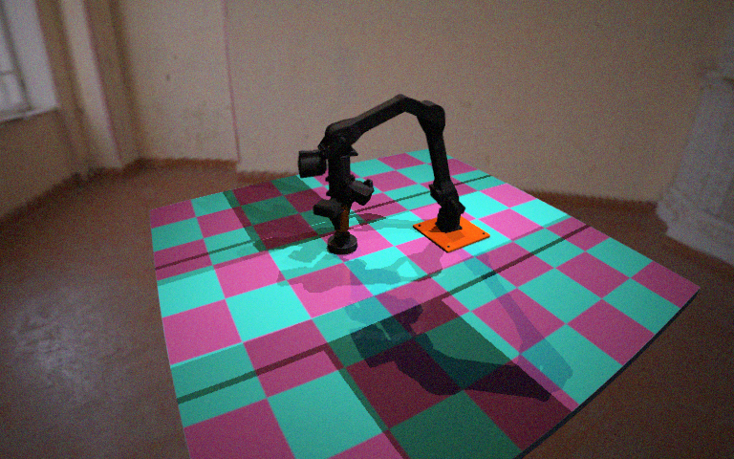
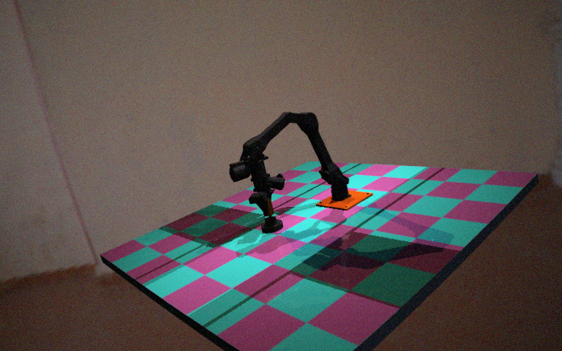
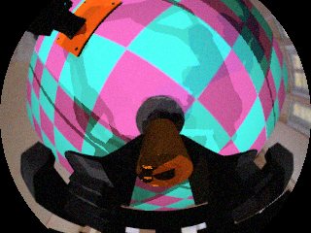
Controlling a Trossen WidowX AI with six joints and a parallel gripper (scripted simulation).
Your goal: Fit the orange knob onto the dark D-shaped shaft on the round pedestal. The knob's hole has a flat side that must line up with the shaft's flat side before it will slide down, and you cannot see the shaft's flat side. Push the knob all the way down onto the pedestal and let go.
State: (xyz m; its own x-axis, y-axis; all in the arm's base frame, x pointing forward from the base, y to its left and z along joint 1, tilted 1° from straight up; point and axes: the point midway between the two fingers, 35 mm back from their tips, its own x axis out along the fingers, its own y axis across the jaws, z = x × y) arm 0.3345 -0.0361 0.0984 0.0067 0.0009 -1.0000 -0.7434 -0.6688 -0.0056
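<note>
The orange knob lies 20 mm above my gripper tip. Round my gripper tip: round pedestal: 40 mm below.
</note>
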